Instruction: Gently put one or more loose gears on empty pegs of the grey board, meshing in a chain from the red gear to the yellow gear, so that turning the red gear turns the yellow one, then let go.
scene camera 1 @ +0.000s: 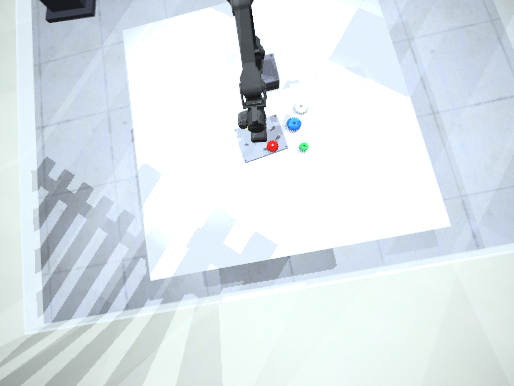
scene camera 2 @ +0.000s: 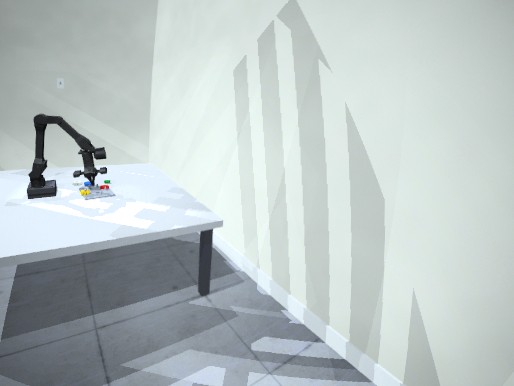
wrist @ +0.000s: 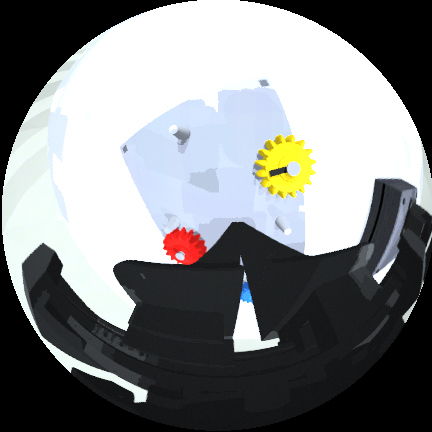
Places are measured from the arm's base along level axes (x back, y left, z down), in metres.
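Pixels of known places: gripper, between the fingertips: (scene camera 2: 93, 185) (wrist: 236, 227); arm's base, origin of its link: (scene camera 2: 38, 185).
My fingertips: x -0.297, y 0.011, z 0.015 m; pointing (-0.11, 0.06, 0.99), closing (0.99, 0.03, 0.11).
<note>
Ahead of a thing's pixels: the offset from my fingertips to its top centre. Level surfaces: height alone.
The grey board @[dy -0.007, dx -0.013, dz +0.011 m] (scene camera 1: 252, 152) (scene camera 2: 104, 194) (wrist: 230, 120) lies on the table. The red gear @[dy +0.047, dx -0.063, dz +0.016 m] (scene camera 1: 272, 146) (scene camera 2: 104, 187) (wrist: 185, 246) and the yellow gear @[dy -0.043, dx +0.043, dz +0.015 m] (scene camera 2: 85, 192) (wrist: 284, 156) sit on its pegs. Empty pegs show in the wrist view: one peg @[dy -0.077, dx -0.044, dz +0.012 m] (wrist: 174, 130) at the upper left, one peg @[dy +0.013, dx +0.047, dz +0.012 m] (wrist: 283, 225) below the yellow gear, one peg @[dy +0.012, dx -0.069, dz +0.012 m] (wrist: 172, 223) beside the red gear. A blue gear @[dy +0.150, dx +0.036, dz +0.024 m] (scene camera 1: 294, 123) (wrist: 246, 293), a white gear @[dy +0.187, dx +0.116, dz +0.024 m] (scene camera 1: 301, 112) and a green gear @[dy +0.186, dx -0.075, dz +0.024 m] (scene camera 1: 304, 147) (scene camera 2: 107, 181) lie off the board. My gripper (scene camera 2: 93, 184) (wrist: 236, 227) is shut and empty, low over the board; its fingers hide part of it.
The arm's base (scene camera 1: 270, 73) (scene camera 2: 42, 189) stands on the white table @[dz +0.041 m] (scene camera 1: 300, 210) (scene camera 2: 165, 210), behind the board. My arm covers part of the board and nearly all of the yellow gear in scene camera 1.
</note>
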